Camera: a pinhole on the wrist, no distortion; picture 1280 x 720 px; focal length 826.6 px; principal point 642.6 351.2 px. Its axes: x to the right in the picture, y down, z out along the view. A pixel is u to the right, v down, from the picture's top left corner.
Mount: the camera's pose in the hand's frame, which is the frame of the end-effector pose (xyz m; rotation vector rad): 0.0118 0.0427 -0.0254 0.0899 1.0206 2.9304
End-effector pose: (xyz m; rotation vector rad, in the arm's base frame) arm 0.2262 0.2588 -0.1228 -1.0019 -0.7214 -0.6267
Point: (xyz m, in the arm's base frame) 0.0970 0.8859 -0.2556
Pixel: 1118.2 682.5
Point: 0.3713 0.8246 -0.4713
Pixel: 1094.8 157.5
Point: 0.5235 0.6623 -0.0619
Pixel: 413.2 285.0
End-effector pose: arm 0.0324 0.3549 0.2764 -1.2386 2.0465 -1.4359
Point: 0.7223 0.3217 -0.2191
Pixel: outside the picture
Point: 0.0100 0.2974 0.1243
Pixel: 594.8 302.6
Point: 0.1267 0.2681 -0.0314
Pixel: 833.4 430.8
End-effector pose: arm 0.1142 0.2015 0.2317 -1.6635 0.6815 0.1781
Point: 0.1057 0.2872 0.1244
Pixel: 667.2 616.9
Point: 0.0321 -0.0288 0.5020
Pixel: behind the camera
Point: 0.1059 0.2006 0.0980
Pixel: 282.6 101.2
